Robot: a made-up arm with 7 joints. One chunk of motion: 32 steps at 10 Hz.
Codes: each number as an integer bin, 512 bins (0 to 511) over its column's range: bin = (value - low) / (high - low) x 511, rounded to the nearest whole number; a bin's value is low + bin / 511 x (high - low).
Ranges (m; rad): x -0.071..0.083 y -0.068..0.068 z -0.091..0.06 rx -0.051..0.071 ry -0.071..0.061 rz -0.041..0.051
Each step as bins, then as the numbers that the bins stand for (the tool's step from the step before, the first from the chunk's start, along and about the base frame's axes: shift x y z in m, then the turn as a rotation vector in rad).
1 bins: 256 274 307 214 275 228
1 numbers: 0.00615 0.00492 -0.00028 0.00009 0.00004 0.00005
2 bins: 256 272 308 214 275 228
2 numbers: 0.00615 0.00439 0.00001 0.00009 0.00004 0.00005
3 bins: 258 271 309 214 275 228
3 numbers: 0.00675 0.00413 0.00031 0.00009 0.00004 0.00005
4 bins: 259 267 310 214 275 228
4 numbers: 0.00705 0.00306 0.00060 0.00009 0.00004 0.00005
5 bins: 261 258 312 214 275 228
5 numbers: 0.00766 0.00067 0.00120 0.00009 0.00004 0.00005
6 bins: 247 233 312 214 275 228
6 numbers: 0.00344 -0.00599 0.00120 0.00009 0.00004 0.00005
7 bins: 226 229 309 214 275 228
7 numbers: -0.00289 -0.00705 0.00031 0.00009 0.00004 0.00005
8 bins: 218 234 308 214 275 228
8 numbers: -0.00530 -0.00572 0.00001 0.00009 0.00004 0.00005
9 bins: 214 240 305 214 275 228
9 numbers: -0.00651 -0.00413 -0.00087 0.00009 0.00004 0.00005
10 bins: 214 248 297 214 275 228
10 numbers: -0.00651 -0.00200 -0.00324 0.00009 0.00004 0.00005
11 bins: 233 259 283 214 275 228
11 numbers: -0.00078 0.00093 -0.00737 0.00009 0.00004 0.00005
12 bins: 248 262 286 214 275 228
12 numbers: 0.00374 0.00173 -0.00649 0.00009 0.00004 0.00005
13 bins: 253 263 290 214 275 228
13 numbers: 0.00525 0.00200 -0.00531 0.00009 0.00004 0.00005
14 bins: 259 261 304 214 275 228
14 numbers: 0.00705 0.00146 -0.00117 0.00009 0.00004 0.00005
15 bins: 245 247 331 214 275 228
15 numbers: 0.00284 -0.00226 0.00681 0.00009 0.00004 0.00005
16 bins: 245 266 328 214 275 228
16 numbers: 0.00284 0.00279 0.00592 0.00009 0.00004 0.00005
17 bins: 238 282 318 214 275 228
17 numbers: 0.00073 0.00705 0.00297 0.00009 0.00004 0.00005
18 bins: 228 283 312 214 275 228
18 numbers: -0.00229 0.00732 0.00120 0.00009 0.00004 0.00005
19 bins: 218 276 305 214 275 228
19 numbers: -0.00530 0.00546 -0.00087 0.00009 0.00004 0.00005
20 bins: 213 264 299 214 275 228
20 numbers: -0.00681 0.00226 -0.00265 0.00009 0.00004 0.00005
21 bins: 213 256 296 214 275 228
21 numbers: -0.00681 0.00013 -0.00353 0.00009 0.00004 0.00005
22 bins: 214 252 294 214 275 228
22 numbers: -0.00651 -0.00093 -0.00412 0.00009 0.00004 0.00005
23 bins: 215 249 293 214 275 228
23 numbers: -0.00621 -0.00173 -0.00442 0.00009 0.00004 0.00005
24 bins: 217 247 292 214 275 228
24 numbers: -0.00560 -0.00226 -0.00471 0.00009 0.00004 0.00005
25 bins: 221 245 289 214 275 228
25 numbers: -0.00440 -0.00279 -0.00560 0.00009 0.00004 0.00005
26 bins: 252 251 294 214 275 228
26 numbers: 0.00495 -0.00120 -0.00412 0.00009 0.00004 0.00005
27 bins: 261 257 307 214 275 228
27 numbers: 0.00766 0.00040 -0.00028 0.00009 0.00004 0.00005
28 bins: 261 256 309 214 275 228
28 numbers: 0.00766 0.00013 0.00031 0.00009 0.00004 0.00005
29 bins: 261 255 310 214 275 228
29 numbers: 0.00766 -0.00013 0.00060 0.00009 0.00004 0.00005
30 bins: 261 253 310 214 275 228
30 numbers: 0.00766 -0.00067 0.00060 0.00009 0.00004 0.00005
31 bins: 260 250 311 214 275 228
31 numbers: 0.00736 -0.00146 0.00090 0.00009 0.00004 0.00005
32 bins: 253 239 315 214 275 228
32 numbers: 0.00525 -0.00439 0.00208 0.00009 0.00004 0.00005
